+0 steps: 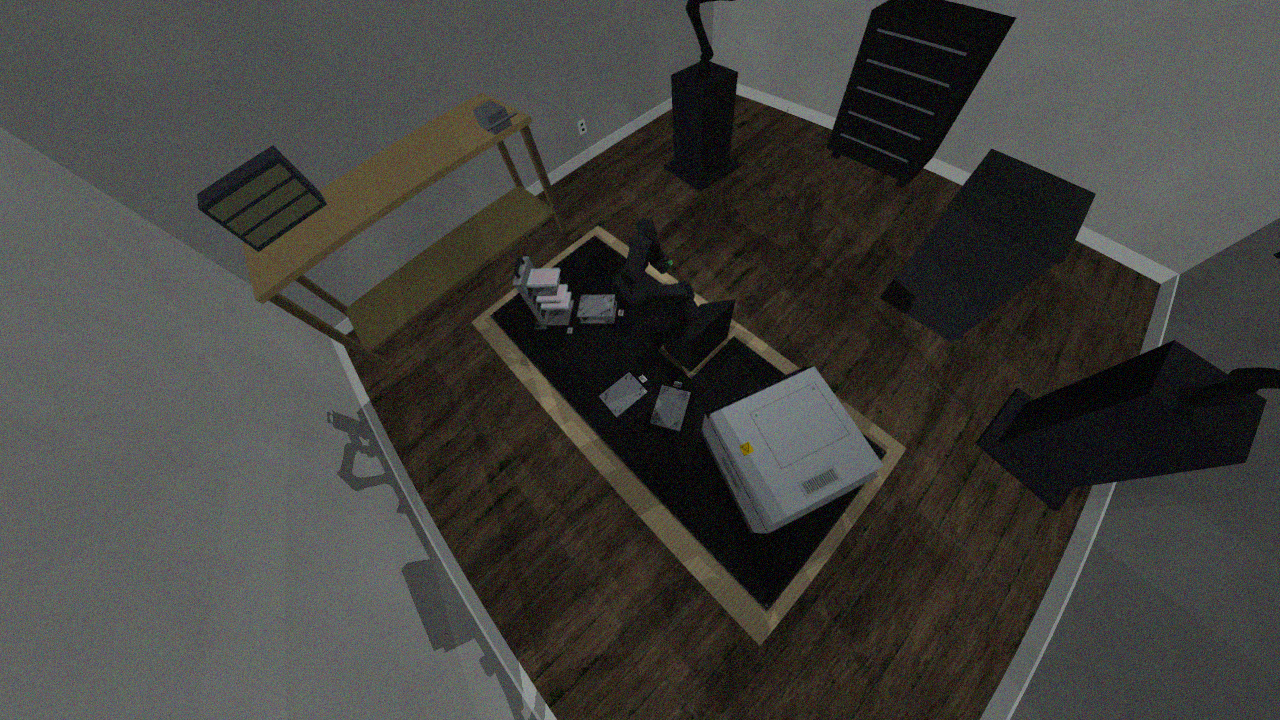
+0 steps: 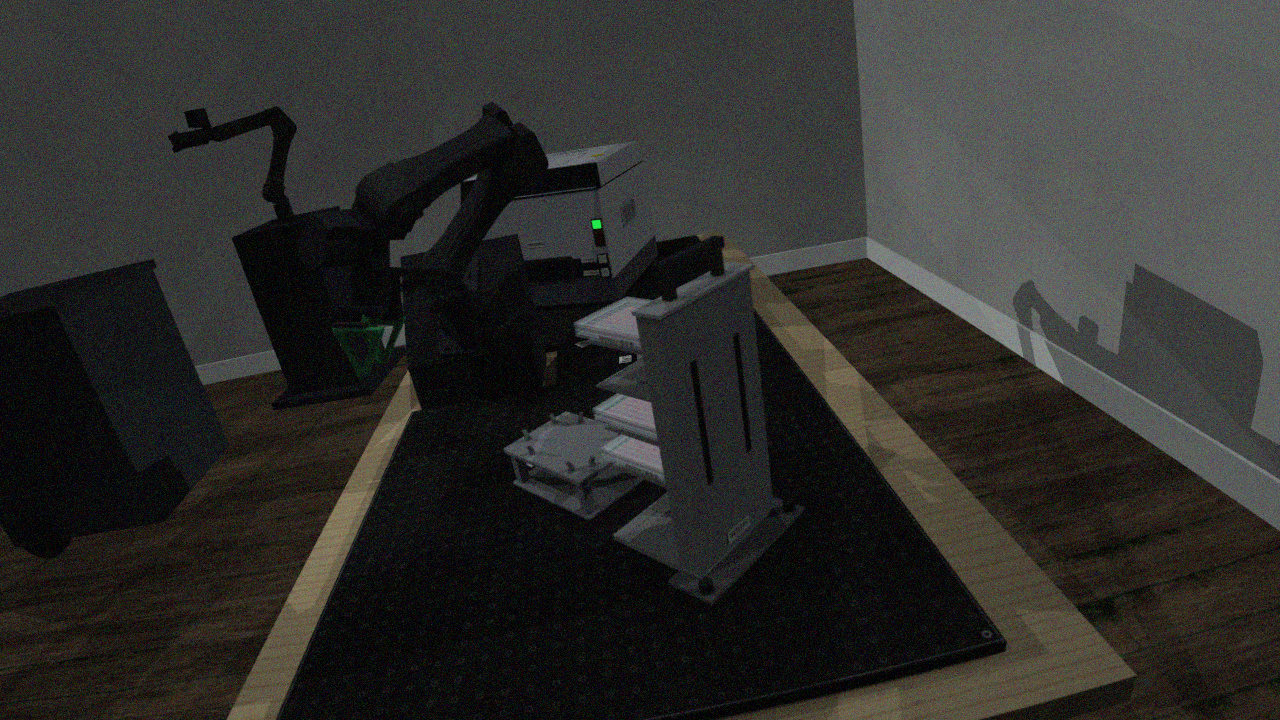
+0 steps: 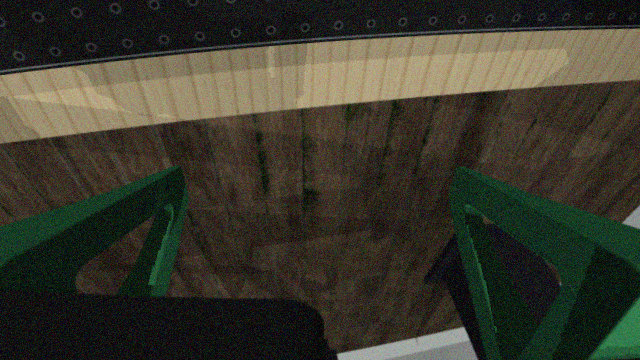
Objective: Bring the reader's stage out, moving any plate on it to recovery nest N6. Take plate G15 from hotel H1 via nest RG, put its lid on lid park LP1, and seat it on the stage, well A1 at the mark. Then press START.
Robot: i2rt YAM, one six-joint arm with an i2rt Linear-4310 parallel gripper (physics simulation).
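Seen in the pictures: gripper, fingertip midpoint: (image 1: pixel 656 265) (image 2: pixel 373 369) (image 3: pixel 318 181); arm's base, origin of the base link: (image 1: pixel 696 318) (image 2: pixel 460 305).
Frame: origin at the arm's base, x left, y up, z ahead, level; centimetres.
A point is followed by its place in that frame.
My gripper (image 2: pixel 366 344) (image 3: pixel 318 181) @(x -30.8, y 1.5, z -5.2 cm), with green fingers, is open and empty. It hangs past the table's long edge, over the floor. Hotel H1 (image 1: pixel 526 268) @(x -58.0, y 14.1, z 40.3 cm) (image 2: pixel 707 385) @(x -60.2, y 5.6, z 42.4 cm) is a grey upright rack with several pale plates on its shelves; its top plate (image 1: pixel 543 278) @(x -51.1, y 11.1, z 37.2 cm) (image 2: pixel 613 322) @(x -53.1, y 11.1, z 33.7 cm) sits high. I cannot read which plate is G15. A raised nest stand (image 1: pixel 597 308) @(x -38.5, y -9.9, z 24.2 cm) (image 2: pixel 572 445) @(x -41.0, y -9.8, z 23.7 cm) beside the hotel bears no plate. Two flat grey nests (image 1: pixel 622 394) @(x 0.1, y -14.9, z 39.8 cm) (image 1: pixel 670 407) @(x 17.0, y -14.7, z 28.6 cm) lie mid-table; their labels are unreadable. The reader (image 1: pixel 805 438) @(x 57.5, y 17.6, z 12.3 cm) (image 2: pixel 559 223) @(x 35.5, y 5.2, z 16.2 cm) shows a green light; its stage and START label cannot be made out.
A dark box (image 1: pixel 707 329) @(x 9.3, y 6.9, z 3.4 cm) stands beside the arm base. The black mat (image 1: pixel 572 353) @(x -30.6, y -15.8, z 45.2 cm) (image 2: pixel 501 617) @(x -65.8, y -15.8, z 16.9 cm) has a wooden border (image 1: pixel 662 519) @(x 46.5, y -17.1, z 57.2 cm) (image 3: pixel 330 75) @(x -36.3, y -17.1, z -12.5 cm). Beyond the table are a wooden bench (image 1: pixel 384 183), a pedestal (image 1: pixel 704 120) with another arm, a drawer unit (image 1: pixel 904 98) and a dark cabinet (image 1: pixel 993 237).
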